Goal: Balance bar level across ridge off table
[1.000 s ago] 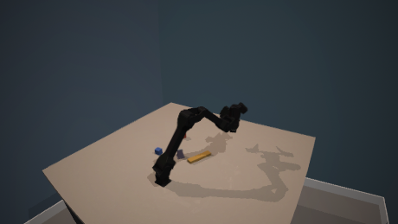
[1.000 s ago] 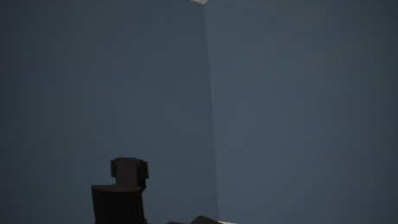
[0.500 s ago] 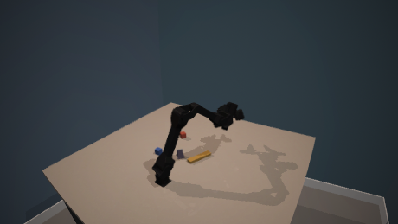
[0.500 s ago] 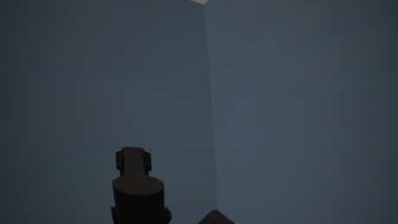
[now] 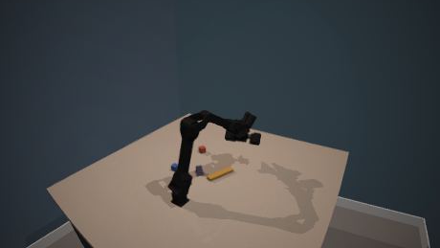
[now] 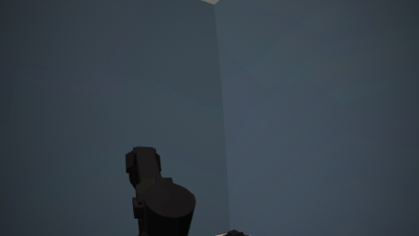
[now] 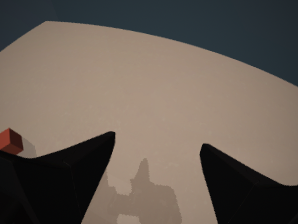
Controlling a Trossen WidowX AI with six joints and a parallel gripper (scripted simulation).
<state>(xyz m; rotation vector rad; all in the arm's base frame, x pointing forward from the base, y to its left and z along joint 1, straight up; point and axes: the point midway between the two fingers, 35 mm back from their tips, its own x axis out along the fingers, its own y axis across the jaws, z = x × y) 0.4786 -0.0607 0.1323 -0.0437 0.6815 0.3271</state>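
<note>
My gripper tip is 23 cm past the orange bar, 10 cm above it and 1 cm to the right of it. From my gripper tip the other things lie so: small red cube: 24 cm to the left, 9 cm below, 9 cm behind; then small blue cube: 32 cm behind, 24 cm to the left, 9 cm below.
</note>
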